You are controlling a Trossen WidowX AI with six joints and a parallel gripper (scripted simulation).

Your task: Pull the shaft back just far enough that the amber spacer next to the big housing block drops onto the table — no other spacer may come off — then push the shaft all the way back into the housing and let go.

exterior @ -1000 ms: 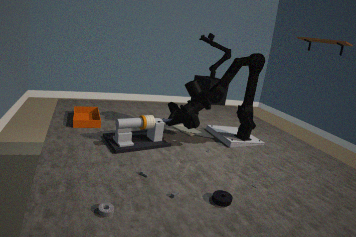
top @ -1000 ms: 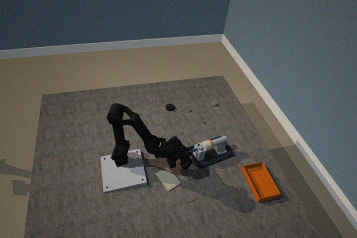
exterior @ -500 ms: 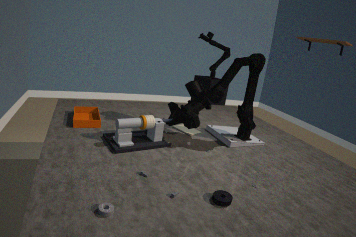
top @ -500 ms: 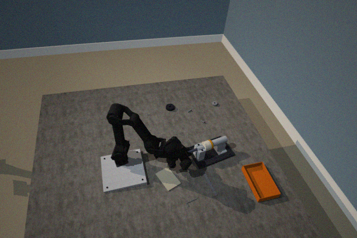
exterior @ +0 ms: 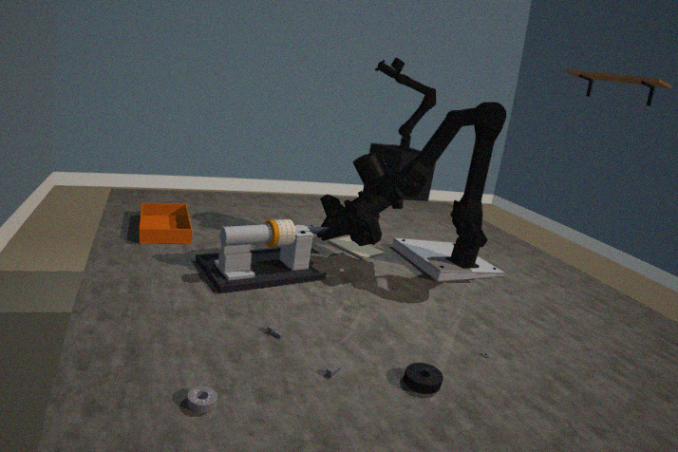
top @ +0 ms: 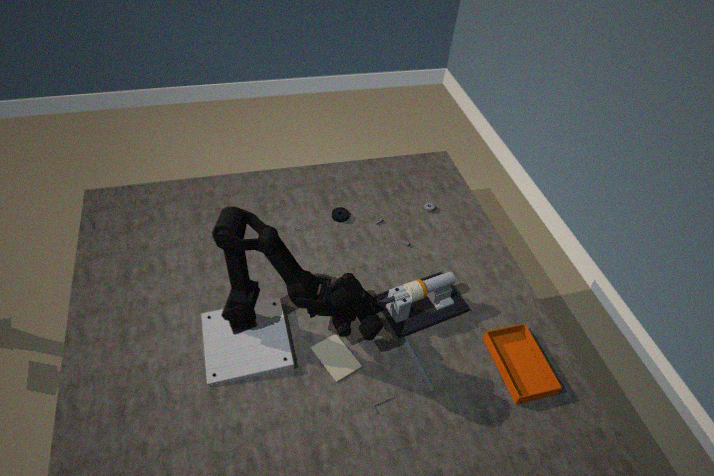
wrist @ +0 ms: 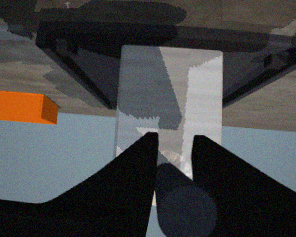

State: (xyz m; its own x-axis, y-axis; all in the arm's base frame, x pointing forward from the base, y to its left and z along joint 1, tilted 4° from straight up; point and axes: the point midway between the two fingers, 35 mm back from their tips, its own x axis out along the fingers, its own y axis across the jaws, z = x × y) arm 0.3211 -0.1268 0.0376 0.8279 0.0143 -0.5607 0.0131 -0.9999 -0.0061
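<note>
Now: the dark shaft 60 mm ahead of my gripper tip and 20 mm above it. From my gripper tip the other things lie so: amber spacer 120 mm ahead, 20 mm above; then pale card 160 mm behind, 60 mm to the right, 60 mm below; then thin bar 30 mm ahead, 170 mm to the right, 60 mm below.
</note>
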